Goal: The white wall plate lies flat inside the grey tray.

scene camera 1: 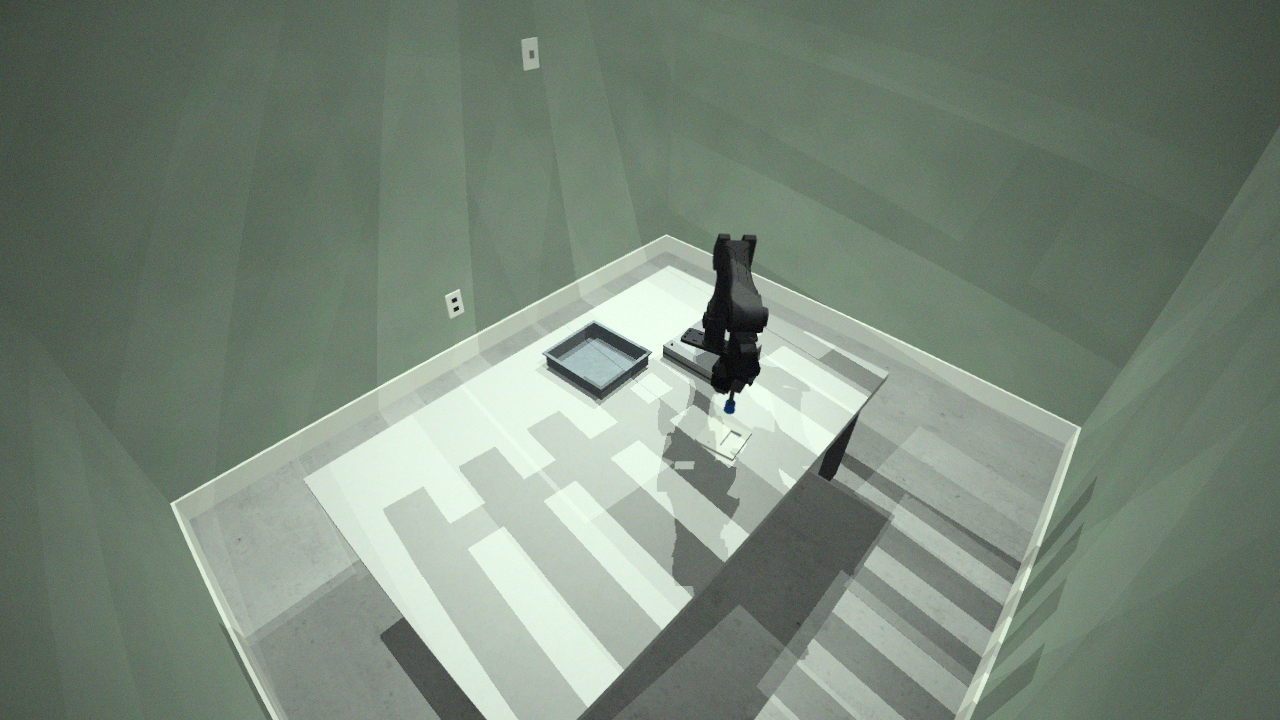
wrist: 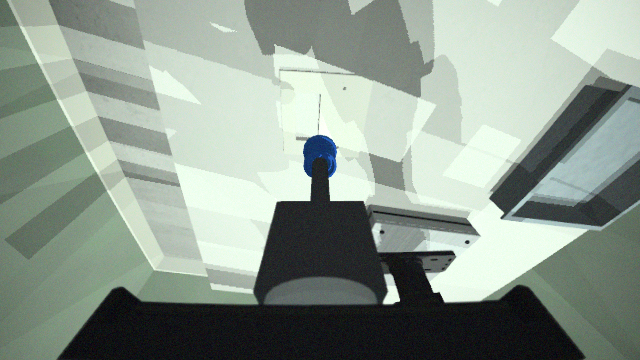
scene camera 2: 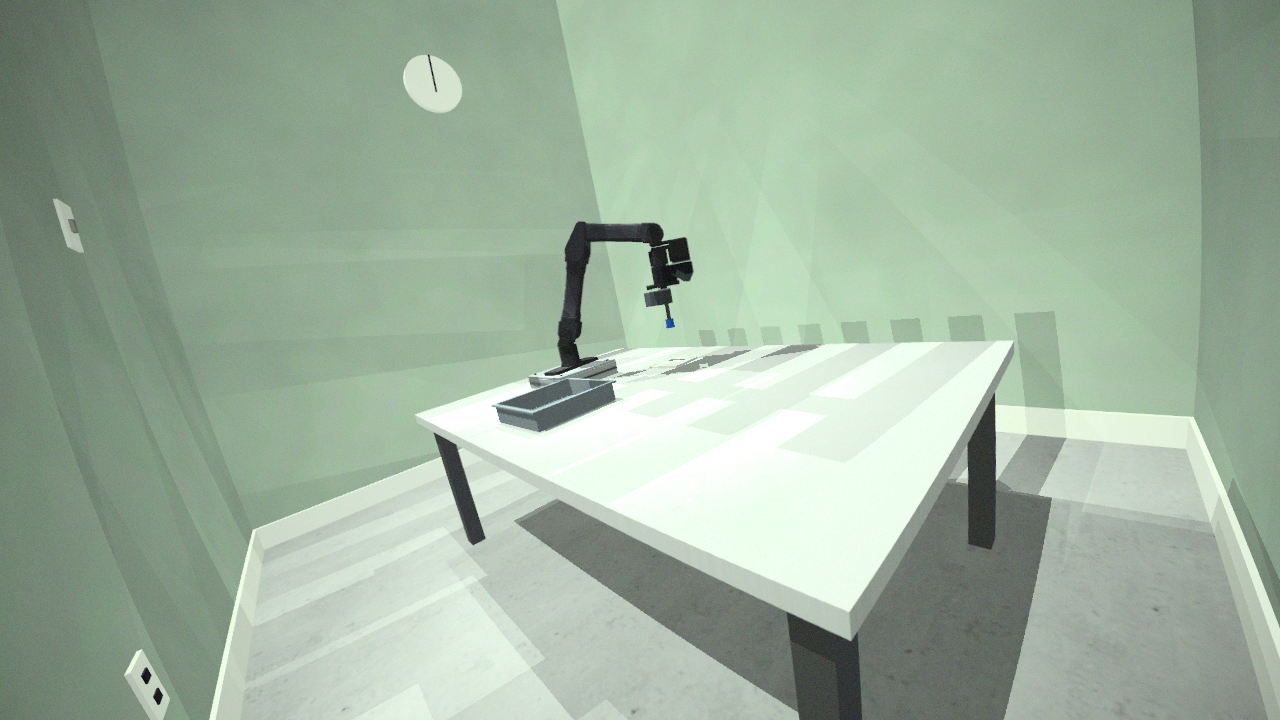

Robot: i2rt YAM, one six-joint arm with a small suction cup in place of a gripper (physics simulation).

Labels:
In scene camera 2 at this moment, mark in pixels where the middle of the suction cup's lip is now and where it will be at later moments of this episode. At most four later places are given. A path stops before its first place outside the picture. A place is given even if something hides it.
My suction cup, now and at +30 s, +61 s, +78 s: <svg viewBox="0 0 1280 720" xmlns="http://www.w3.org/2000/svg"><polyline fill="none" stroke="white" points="670,324 653,344 663,353 665,359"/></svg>. At the last of these places it holds a white wall plate.

